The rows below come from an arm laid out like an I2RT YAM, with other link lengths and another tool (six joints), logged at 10 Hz.
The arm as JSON. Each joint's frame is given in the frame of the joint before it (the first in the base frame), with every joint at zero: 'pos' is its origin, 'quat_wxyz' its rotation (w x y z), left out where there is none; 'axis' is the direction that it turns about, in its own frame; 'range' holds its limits. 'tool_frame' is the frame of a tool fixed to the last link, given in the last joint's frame.
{
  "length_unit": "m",
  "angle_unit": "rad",
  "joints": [
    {
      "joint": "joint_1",
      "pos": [
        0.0,
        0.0,
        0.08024
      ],
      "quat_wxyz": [
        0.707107,
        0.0,
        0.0,
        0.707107
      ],
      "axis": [
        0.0,
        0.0,
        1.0
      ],
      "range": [
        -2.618,
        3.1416
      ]
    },
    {
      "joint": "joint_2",
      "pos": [
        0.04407,
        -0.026,
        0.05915
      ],
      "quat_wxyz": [
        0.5,
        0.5,
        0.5,
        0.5
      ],
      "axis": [
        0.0,
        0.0,
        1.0
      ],
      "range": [
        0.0,
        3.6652
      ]
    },
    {
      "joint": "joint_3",
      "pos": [
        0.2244,
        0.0,
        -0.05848
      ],
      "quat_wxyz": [
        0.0,
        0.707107,
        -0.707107,
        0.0
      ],
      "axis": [
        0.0,
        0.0,
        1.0
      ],
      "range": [
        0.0,
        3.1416
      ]
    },
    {
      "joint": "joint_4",
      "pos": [
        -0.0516,
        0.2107,
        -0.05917
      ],
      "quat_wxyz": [
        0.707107,
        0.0,
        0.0,
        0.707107
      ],
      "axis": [
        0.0,
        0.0,
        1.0
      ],
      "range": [
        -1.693,
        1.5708
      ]
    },
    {
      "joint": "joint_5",
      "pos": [
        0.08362,
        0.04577,
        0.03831
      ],
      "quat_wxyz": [
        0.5,
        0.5,
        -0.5,
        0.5
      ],
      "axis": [
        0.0,
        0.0,
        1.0
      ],
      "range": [
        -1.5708,
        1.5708
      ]
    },
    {
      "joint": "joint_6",
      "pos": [
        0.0,
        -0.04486,
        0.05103
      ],
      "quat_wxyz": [
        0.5,
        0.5,
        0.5,
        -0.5
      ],
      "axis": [
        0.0,
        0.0,
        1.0
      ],
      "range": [
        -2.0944,
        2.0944
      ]
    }
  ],
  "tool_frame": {
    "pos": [
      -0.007,
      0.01,
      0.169
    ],
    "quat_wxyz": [
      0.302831,
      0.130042,
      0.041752,
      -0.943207
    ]
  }
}
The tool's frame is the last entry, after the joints.
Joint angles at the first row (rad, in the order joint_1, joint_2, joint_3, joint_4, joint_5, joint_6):
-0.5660 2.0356 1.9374 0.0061 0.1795 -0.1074
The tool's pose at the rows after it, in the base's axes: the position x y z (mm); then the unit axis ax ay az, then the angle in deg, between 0 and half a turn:
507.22 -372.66 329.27 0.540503 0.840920 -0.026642 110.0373
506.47 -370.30 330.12 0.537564 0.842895 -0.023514 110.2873
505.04 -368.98 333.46 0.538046 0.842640 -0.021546 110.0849
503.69 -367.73 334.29 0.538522 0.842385 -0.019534 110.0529
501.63 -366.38 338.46 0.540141 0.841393 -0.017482 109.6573
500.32 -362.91 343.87 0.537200 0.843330 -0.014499 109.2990
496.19 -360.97 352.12 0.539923 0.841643 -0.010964 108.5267
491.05 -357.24 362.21 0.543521 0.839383 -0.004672 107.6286
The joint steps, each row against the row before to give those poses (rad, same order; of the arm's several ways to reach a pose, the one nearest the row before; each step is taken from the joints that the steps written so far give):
0.0000 -0.0107 -0.0046 -0.0260 0.0015 0.0077
0.0000 -0.0092 -0.0031 -0.0107 -0.0077 0.0000
0.0000 -0.0092 -0.0015 -0.0047 -0.0015 0.0030
-0.0001 -0.0092 -0.0092 0.0000 -0.0015 0.0031
0.0001 -0.0123 -0.0061 0.0000 0.0000 0.0046
0.0015 -0.0153 -0.0046 -0.0046 -0.0061 0.0000
-0.0015 -0.0215 -0.0076 -0.0015 -0.0016 0.0077
0.0000 -0.0291 -0.0108 -0.0046 -0.0015 0.0122

